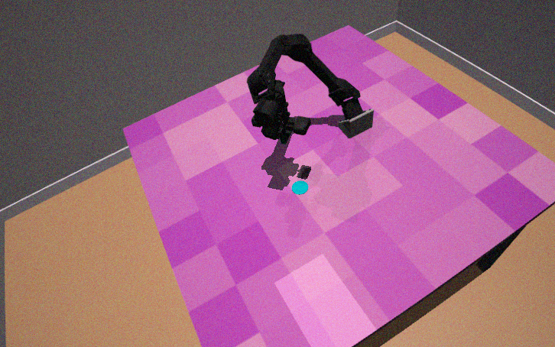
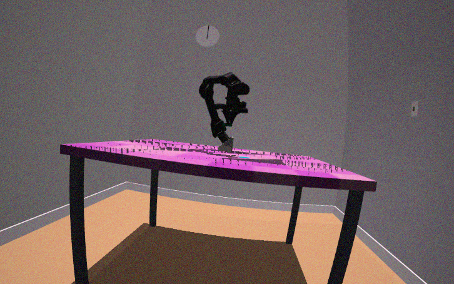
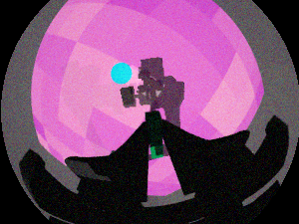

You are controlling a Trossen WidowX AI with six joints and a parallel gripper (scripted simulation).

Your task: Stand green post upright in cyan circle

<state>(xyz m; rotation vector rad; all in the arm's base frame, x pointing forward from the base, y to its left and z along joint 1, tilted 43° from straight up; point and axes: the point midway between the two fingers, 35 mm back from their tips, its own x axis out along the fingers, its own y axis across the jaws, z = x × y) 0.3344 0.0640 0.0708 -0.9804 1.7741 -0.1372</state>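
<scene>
Right now the cyan circle is 16 cm below my gripper tip, 9 cm to the left of it and 2 cm ahead of it. From my gripper tip the other things lie so: green post: 2 cm behind, 1 cm to the right.
</scene>
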